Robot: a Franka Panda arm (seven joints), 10 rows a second.
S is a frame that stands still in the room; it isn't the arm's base.
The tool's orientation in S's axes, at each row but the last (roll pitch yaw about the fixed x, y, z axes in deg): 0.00, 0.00, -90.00; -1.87, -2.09, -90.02; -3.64, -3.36, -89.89; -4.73, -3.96, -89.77; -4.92, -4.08, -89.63; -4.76, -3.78, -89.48; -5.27, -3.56, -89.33; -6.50, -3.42, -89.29; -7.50, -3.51, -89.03; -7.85, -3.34, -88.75
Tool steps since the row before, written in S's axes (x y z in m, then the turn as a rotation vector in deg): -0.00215, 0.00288, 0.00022, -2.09, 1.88, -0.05; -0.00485, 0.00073, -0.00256, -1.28, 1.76, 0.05; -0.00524, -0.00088, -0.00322, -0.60, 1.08, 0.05; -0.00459, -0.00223, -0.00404, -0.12, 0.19, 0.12; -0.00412, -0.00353, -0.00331, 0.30, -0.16, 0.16; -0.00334, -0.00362, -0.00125, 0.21, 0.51, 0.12; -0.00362, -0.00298, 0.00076, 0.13, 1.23, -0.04; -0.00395, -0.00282, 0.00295, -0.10, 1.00, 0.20; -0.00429, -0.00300, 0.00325, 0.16, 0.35, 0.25; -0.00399, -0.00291, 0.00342, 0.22, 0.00, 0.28
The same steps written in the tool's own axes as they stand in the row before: -0.00288, -0.00215, 0.00022, -1.88, -2.09, -0.05; -0.00082, -0.00477, -0.00269, -1.76, -1.28, 0.07; 0.00068, -0.00502, -0.00359, -1.08, -0.60, 0.08; 0.00193, -0.00424, -0.00455, -0.18, -0.13, 0.12; 0.00326, -0.00382, -0.00389, 0.17, 0.29, 0.17; 0.00350, -0.00324, -0.00176, -0.50, 0.20, 0.17; 0.00298, -0.00369, 0.00024, -1.23, 0.14, 0.05; 0.00294, -0.00427, 0.00231, -0.99, -0.12, 0.25; 0.00312, -0.00470, 0.00247, -0.33, 0.13, 0.29; 0.00302, -0.00446, 0.00267, 0.02, 0.18, 0.31
